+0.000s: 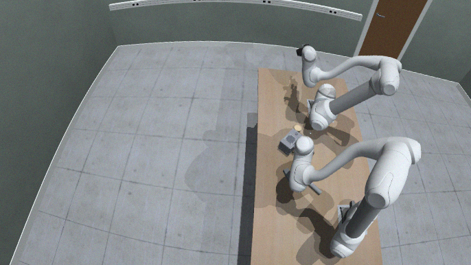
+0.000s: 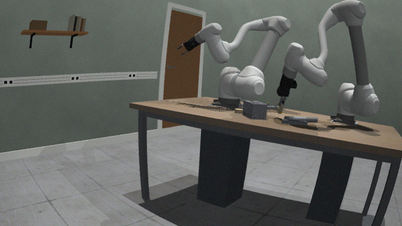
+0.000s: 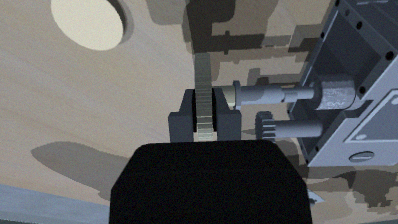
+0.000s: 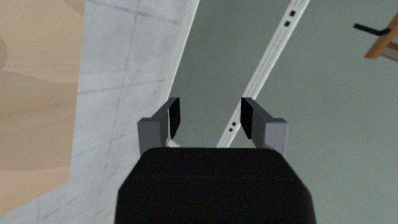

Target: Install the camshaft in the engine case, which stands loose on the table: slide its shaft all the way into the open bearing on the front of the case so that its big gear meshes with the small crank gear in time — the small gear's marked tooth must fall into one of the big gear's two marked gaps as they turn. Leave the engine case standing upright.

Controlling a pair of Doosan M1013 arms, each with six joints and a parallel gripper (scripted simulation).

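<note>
Right now the crank gear is 20 mm behind my left hand, 90 mm to the right of it and 30 mm below it. The rest, counted from my left hand: pale wooden piece: 20 mm behind, 280 mm to the right, 80 mm below; flat grey bar: 110 mm ahead, 120 mm to the left, 80 mm below.
</note>
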